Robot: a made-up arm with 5 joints.
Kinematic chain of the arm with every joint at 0, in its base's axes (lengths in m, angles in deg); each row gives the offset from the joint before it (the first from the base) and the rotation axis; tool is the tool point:
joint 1: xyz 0 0 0.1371 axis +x
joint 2: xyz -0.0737 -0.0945 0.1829 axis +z
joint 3: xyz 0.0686 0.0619 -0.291 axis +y
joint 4: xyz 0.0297 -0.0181 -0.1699 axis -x
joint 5: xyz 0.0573 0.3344 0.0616 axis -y
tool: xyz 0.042 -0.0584 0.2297
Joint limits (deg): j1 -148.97..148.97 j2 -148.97..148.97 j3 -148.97..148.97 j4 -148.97..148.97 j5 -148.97..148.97
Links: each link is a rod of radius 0.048 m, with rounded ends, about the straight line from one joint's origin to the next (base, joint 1, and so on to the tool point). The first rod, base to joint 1, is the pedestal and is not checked.
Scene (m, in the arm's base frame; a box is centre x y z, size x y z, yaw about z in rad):
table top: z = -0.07
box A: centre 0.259 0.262 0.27 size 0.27 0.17 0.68 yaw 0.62
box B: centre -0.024 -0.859 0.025 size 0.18 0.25 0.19 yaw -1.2
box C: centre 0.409 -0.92 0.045 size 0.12 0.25 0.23 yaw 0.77
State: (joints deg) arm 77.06 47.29 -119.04 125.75 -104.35
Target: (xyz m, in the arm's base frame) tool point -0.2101 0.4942 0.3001
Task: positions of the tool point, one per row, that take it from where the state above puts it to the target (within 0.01 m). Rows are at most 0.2 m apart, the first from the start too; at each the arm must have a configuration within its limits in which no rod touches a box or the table.
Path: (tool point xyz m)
1: 0.1552 -0.2967 0.3662
2: 0.0553 -0.2301 0.4992
3: -0.0862 -0.1475 0.5758
4: -0.2500 -0.0731 0.5832
5: -0.2441 0.0929 0.5916
6: -0.2356 0.2547 0.5439
7: -0.2245 0.3941 0.4434
8: -0.2101 0.4942 0.3001

